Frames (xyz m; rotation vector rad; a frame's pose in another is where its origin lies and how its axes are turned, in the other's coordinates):
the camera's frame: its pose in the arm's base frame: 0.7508 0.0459 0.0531 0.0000 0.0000 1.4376
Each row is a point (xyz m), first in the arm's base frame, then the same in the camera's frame.
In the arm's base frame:
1: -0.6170 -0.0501 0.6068
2: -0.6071 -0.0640 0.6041
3: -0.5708 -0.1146 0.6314
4: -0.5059 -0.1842 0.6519
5: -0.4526 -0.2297 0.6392
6: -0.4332 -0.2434 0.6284
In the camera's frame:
1: -0.2768 1.3429 0.5537
2: -0.2893 1.3313 0.5510
3: -0.3346 1.2886 0.5783
4: -0.3950 1.2150 0.5988
5: -0.4330 1.1561 0.5861
6: -0.4440 1.1351 0.5753

